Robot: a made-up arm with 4 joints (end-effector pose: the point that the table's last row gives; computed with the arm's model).
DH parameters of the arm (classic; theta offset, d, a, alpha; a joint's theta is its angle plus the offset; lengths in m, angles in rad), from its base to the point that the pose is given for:
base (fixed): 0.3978 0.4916 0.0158 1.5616
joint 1: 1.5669 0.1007 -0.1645 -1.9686
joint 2: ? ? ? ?
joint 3: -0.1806 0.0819 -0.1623 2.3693
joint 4: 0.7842 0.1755 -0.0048 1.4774
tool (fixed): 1.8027 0.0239 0 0
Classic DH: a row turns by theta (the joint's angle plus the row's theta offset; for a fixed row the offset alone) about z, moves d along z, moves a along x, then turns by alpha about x.
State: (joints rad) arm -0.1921 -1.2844 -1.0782 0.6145
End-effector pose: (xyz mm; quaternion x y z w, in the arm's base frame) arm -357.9 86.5 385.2 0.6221 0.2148 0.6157 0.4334
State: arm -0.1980 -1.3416 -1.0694 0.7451
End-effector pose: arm -354.1 88.6 394.1 0.6716 0.2216 0.5960 0.3804
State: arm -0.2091 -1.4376 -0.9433 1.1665
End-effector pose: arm -330.0 102.9 400.2 0.7874 0.2327 0.5145 0.2473
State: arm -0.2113 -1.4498 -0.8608 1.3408
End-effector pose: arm -315.7 110.2 395.9 0.8234 0.2301 0.4770 0.2037
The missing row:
joint 2: -0.01 0.2908 -0.022 1.5708
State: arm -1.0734 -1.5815 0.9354 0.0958
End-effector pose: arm -102.0 -53.7 513.2 -0.0271 0.0061 -0.0438 0.9987
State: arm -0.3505 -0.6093 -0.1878 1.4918
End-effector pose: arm -253.5 20.6 252.7 0.6388 0.2756 0.3590 0.6221
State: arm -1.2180 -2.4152 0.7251 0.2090
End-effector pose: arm -55.4 -66.6 570.0 0.2885 -0.0391 -0.3195 0.9017
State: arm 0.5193 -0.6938 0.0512 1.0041
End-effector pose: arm 5.0 115.4 200.8 0.3497 -0.2708 0.5789 0.6850
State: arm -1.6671 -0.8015 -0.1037 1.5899
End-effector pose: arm -276.6 27.9 638.9 0.6391 0.5522 -0.1728 0.5067
